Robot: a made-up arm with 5 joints.
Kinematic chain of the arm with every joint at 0, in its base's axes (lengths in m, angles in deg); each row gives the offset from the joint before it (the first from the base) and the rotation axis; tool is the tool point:
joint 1: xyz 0 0 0.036 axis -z
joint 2: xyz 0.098 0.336 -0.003 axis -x
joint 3: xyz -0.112 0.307 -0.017 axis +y
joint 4: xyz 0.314 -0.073 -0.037 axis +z
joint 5: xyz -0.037 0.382 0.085 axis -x
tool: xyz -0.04 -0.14 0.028
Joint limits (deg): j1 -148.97..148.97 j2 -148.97..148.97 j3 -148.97..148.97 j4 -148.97..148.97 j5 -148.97..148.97
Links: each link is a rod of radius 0.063 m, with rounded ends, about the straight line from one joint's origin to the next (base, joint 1, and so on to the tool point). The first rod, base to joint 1, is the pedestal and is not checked.
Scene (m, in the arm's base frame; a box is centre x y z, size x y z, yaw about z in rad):
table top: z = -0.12
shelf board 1: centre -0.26 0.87 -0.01 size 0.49 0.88 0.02 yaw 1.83
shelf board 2: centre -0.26 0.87 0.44 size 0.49 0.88 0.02 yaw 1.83
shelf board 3: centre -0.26 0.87 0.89 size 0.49 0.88 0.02 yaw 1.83
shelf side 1: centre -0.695 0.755 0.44 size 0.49 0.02 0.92 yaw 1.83
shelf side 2: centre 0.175 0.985 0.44 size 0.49 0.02 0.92 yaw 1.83
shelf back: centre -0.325 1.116 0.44 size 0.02 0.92 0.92 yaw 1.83
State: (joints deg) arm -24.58 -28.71 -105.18 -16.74 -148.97
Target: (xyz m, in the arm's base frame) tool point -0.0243 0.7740 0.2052
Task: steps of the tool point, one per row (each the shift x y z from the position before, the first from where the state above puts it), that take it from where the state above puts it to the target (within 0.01 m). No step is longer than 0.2 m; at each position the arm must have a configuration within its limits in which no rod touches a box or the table.
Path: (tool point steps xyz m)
1: -0.0674 -0.0866 -0.0248
2: -0.0517 -0.0943 -0.0358
3: -0.0365 -0.0989 -0.0465
4: -0.0213 -0.1019 -0.0562
5: -0.0064 -0.1024 -0.0649
6: 0.0086 -0.1009 -0.0723
7: 0.0230 -0.0965 -0.0787
8: -0.0143 0.1502 -0.0041
9: 0.0263 0.1564 -0.0095
10: 0.0695 0.1513 -0.0155
11: 0.1115 0.1339 -0.0218
12: 0.1489 0.1043 -0.0283
13: 0.1776 0.0637 -0.0351

